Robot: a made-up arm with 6 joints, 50 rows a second.
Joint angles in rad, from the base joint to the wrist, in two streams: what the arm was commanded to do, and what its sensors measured. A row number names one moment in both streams.
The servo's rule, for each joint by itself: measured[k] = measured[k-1] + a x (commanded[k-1-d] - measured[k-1]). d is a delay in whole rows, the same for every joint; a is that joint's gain. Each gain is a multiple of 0.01, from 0.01 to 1. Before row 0 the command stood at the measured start. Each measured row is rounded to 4 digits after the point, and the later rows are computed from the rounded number. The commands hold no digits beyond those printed.
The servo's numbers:
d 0
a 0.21 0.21 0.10 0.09 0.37 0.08
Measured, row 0:
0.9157, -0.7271, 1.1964, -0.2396, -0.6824, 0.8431
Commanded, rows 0 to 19:
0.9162, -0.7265, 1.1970, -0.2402, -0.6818, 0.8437
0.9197, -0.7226, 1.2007, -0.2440, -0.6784, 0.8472
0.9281, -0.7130, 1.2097, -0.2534, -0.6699, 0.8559
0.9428, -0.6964, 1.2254, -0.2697, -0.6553, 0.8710
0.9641, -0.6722, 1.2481, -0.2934, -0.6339, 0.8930
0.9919, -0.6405, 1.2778, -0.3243, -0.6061, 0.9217
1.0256, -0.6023, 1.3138, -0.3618, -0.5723, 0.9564
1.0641, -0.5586, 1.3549, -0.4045, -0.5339, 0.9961
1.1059, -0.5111, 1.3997, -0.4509, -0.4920, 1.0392
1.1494, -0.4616, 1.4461, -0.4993, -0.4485, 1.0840
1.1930, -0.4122, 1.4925, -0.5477, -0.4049, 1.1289
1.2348, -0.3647, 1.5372, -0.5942, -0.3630, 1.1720
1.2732, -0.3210, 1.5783, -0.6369, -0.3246, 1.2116
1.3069, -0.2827, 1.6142, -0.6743, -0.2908, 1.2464
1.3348, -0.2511, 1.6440, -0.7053, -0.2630, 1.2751
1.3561, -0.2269, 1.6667, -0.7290, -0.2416, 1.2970
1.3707, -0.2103, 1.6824, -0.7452, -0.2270, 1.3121
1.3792, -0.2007, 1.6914, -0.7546, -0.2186, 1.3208
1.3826, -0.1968, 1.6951, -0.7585, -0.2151, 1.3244
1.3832, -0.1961, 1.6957, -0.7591, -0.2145, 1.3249
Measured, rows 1 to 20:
0.9158, -0.7270, 1.1965, -0.2397, -0.6822, 0.8431
0.9166, -0.7261, 1.1969, -0.2401, -0.6808, 0.8434
0.9190, -0.7233, 1.1982, -0.2413, -0.6768, 0.8444
0.9240, -0.7177, 1.2009, -0.2439, -0.6688, 0.8465
0.9324, -0.7081, 1.2056, -0.2484, -0.6559, 0.8502
0.9449, -0.6939, 1.2128, -0.2552, -0.6375, 0.8559
0.9618, -0.6747, 1.2229, -0.2648, -0.6134, 0.8639
0.9833, -0.6503, 1.2361, -0.2774, -0.5840, 0.8745
1.0090, -0.6211, 1.2525, -0.2930, -0.5500, 0.8877
1.0385, -0.5876, 1.2719, -0.3116, -0.5124, 0.9034
1.0709, -0.5508, 1.2940, -0.3328, -0.4726, 0.9214
1.1053, -0.5117, 1.3183, -0.3563, -0.4320, 0.9414
1.1406, -0.4717, 1.3443, -0.3816, -0.3923, 0.9630
1.1755, -0.4320, 1.3713, -0.4079, -0.3547, 0.9857
1.2090, -0.3940, 1.3986, -0.4347, -0.3208, 1.0089
1.2399, -0.3589, 1.4254, -0.4612, -0.2915, 1.0319
1.2674, -0.3277, 1.4511, -0.4868, -0.2676, 1.0543
1.2909, -0.3010, 1.4751, -0.5109, -0.2495, 1.0756
1.3102, -0.2791, 1.4971, -0.5332, -0.2368, 1.0955
1.3255, -0.2617, 1.5170, -0.5535, -0.2285, 1.1139

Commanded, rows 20 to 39:
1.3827, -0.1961, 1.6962, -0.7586, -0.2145, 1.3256
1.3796, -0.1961, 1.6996, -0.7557, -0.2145, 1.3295
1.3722, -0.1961, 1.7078, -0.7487, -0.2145, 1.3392
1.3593, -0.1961, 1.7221, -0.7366, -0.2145, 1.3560
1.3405, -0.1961, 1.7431, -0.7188, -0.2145, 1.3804
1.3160, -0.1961, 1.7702, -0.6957, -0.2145, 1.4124
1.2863, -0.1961, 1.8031, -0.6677, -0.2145, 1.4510
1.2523, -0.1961, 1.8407, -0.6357, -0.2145, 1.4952
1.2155, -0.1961, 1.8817, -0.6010, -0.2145, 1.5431
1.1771, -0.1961, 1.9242, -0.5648, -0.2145, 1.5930
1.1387, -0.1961, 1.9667, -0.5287, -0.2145, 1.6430
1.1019, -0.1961, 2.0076, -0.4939, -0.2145, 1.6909
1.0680, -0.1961, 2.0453, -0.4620, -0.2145, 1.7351
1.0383, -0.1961, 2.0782, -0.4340, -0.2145, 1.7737
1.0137, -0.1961, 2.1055, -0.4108, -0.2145, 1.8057
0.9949, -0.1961, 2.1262, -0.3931, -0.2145, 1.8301
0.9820, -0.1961, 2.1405, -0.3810, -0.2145, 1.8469
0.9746, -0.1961, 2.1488, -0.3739, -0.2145, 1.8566
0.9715, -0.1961, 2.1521, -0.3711, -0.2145, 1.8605
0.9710, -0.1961, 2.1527, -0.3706, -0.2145, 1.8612
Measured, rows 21 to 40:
1.3375, -0.2479, 1.5349, -0.5720, -0.2233, 1.1308
1.3463, -0.2370, 1.5514, -0.5885, -0.2200, 1.1467
1.3517, -0.2284, 1.5670, -0.6029, -0.2180, 1.1621
1.3533, -0.2216, 1.5825, -0.6149, -0.2167, 1.1776
1.3506, -0.2162, 1.5986, -0.6243, -0.2159, 1.1938
1.3433, -0.2120, 1.6158, -0.6307, -0.2154, 1.2113
1.3313, -0.2087, 1.6345, -0.6340, -0.2151, 1.2305
1.3147, -0.2061, 1.6551, -0.6342, -0.2149, 1.2517
1.2939, -0.2040, 1.6778, -0.6312, -0.2148, 1.2750
1.2694, -0.2023, 1.7024, -0.6252, -0.2147, 1.3004
1.2420, -0.2010, 1.7288, -0.6165, -0.2146, 1.3278
1.2126, -0.2000, 1.7567, -0.6055, -0.2146, 1.3568
1.1822, -0.1992, 1.7856, -0.5926, -0.2146, 1.3871
1.1520, -0.1985, 1.8149, -0.5783, -0.2146, 1.4180
1.1230, -0.1980, 1.8440, -0.5632, -0.2146, 1.4490
1.0961, -0.1976, 1.8722, -0.5479, -0.2146, 1.4795
1.0721, -0.1973, 1.8990, -0.5329, -0.2146, 1.5089
1.0516, -0.1970, 1.9240, -0.5186, -0.2146, 1.5367
1.0348, -0.1968, 1.9468, -0.5053, -0.2146, 1.5626
1.0214, -0.1967, 1.9674, -0.4932, -0.2146, 1.5865

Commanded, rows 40 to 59:
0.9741, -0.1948, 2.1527, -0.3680, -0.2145, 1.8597
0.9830, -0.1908, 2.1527, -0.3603, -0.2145, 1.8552
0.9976, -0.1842, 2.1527, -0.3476, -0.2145, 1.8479
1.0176, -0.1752, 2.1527, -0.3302, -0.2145, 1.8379
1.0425, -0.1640, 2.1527, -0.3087, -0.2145, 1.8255
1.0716, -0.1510, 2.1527, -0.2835, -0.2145, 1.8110
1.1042, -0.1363, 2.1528, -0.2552, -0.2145, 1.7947
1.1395, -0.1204, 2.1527, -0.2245, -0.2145, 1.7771
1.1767, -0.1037, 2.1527, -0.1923, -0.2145, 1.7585
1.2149, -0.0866, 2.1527, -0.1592, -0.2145, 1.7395
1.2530, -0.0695, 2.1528, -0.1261, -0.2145, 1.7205
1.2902, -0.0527, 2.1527, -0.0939, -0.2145, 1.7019
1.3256, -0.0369, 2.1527, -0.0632, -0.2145, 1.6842
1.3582, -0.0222, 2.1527, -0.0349, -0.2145, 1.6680
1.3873, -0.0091, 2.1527, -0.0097, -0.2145, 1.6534
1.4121, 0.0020, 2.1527, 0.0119, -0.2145, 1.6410
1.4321, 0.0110, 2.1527, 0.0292, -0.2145, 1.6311
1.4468, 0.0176, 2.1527, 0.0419, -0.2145, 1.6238
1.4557, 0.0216, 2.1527, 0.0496, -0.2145, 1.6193
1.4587, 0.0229, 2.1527, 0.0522, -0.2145, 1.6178
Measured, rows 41 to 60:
1.0115, -0.1963, 1.9859, -0.4819, -0.2146, 1.6084
1.0055, -0.1951, 2.0026, -0.4710, -0.2146, 1.6281
1.0038, -0.1928, 2.0176, -0.4599, -0.2146, 1.6457
1.0067, -0.1891, 2.0311, -0.4482, -0.2146, 1.6611
1.0142, -0.1838, 2.0433, -0.4356, -0.2146, 1.6743
1.0263, -0.1769, 2.0542, -0.4219, -0.2146, 1.6852
1.0427, -0.1684, 2.0641, -0.4069, -0.2146, 1.6940
1.0630, -0.1583, 2.0730, -0.3905, -0.2146, 1.7006
1.0869, -0.1468, 2.0810, -0.3727, -0.2146, 1.7052
1.1138, -0.1342, 2.0882, -0.3535, -0.2146, 1.7079
1.1430, -0.1206, 2.0947, -0.3330, -0.2146, 1.7089
1.1739, -0.1063, 2.1005, -0.3115, -0.2146, 1.7083
1.2058, -0.0917, 2.1057, -0.2892, -0.2146, 1.7064
1.2378, -0.0771, 2.1104, -0.2663, -0.2146, 1.7033
1.2692, -0.0628, 2.1146, -0.2432, -0.2146, 1.6993
1.2992, -0.0492, 2.1184, -0.2202, -0.2146, 1.6946
1.3271, -0.0366, 2.1218, -0.1978, -0.2146, 1.6895
1.3522, -0.0252, 2.1249, -0.1762, -0.2146, 1.6842
1.3739, -0.0154, 2.1277, -0.1559, -0.2146, 1.6790
1.3917, -0.0074, 2.1302, -0.1372, -0.2146, 1.6741

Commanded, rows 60 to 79:
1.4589, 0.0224, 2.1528, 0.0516, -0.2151, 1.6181
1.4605, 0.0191, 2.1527, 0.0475, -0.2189, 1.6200
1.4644, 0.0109, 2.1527, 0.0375, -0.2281, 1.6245
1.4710, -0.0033, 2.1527, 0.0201, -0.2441, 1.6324
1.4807, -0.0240, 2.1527, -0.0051, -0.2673, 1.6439
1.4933, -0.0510, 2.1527, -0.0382, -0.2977, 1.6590
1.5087, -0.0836, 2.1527, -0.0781, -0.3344, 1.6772
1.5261, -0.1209, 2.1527, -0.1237, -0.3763, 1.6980
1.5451, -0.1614, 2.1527, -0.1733, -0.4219, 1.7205
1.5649, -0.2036, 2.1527, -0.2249, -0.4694, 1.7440
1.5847, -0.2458, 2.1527, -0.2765, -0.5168, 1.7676
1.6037, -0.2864, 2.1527, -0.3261, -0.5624, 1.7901
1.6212, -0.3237, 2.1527, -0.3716, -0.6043, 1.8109
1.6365, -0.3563, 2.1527, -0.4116, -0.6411, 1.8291
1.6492, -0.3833, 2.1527, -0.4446, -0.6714, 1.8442
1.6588, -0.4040, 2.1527, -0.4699, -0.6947, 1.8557
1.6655, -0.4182, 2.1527, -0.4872, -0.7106, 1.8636
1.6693, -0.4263, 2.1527, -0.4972, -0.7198, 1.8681
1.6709, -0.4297, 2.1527, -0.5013, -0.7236, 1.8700
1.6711, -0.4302, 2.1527, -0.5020, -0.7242, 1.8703
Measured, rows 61 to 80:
1.4058, -0.0011, 2.1325, -0.1202, -0.2148, 1.6696
1.4173, 0.0031, 2.1345, -0.1051, -0.2163, 1.6656
1.4272, 0.0047, 2.1363, -0.0923, -0.2207, 1.6623
1.4364, 0.0030, 2.1379, -0.0822, -0.2294, 1.6599
1.4457, -0.0027, 2.1394, -0.0753, -0.2434, 1.6586
1.4557, -0.0128, 2.1407, -0.0720, -0.2635, 1.6586
1.4668, -0.0277, 2.1419, -0.0725, -0.2897, 1.6601
1.4793, -0.0473, 2.1430, -0.0771, -0.3217, 1.6631
1.4931, -0.0713, 2.1440, -0.0858, -0.3588, 1.6677
1.5082, -0.0991, 2.1449, -0.0983, -0.3997, 1.6738
1.5243, -0.1299, 2.1457, -0.1143, -0.4430, 1.6813
1.5410, -0.1628, 2.1464, -0.1334, -0.4872, 1.6900
1.5578, -0.1966, 2.1470, -0.1548, -0.5305, 1.6997
1.5743, -0.2301, 2.1476, -0.1779, -0.5714, 1.7101
1.5900, -0.2623, 2.1481, -0.2019, -0.6084, 1.7208
1.6044, -0.2921, 2.1486, -0.2260, -0.6403, 1.7316
1.6172, -0.3186, 2.1490, -0.2495, -0.6663, 1.7422
1.6281, -0.3412, 2.1494, -0.2718, -0.6861, 1.7523
1.6371, -0.3598, 2.1497, -0.2925, -0.7000, 1.7617
1.6442, -0.3746, 2.1500, -0.3114, -0.7090, 1.7704

